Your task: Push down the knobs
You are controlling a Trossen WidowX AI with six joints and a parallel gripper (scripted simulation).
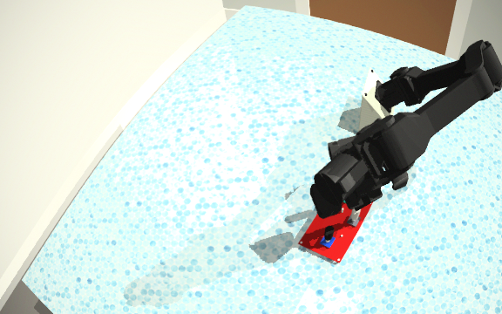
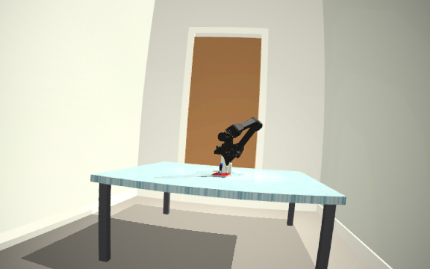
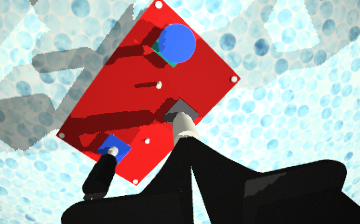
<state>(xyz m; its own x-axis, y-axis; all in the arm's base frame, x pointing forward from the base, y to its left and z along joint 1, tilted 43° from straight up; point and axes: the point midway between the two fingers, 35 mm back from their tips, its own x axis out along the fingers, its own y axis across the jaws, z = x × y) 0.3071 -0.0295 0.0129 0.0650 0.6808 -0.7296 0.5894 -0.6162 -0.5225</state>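
Right now the cream knob is 10 mm below my gripper tip.
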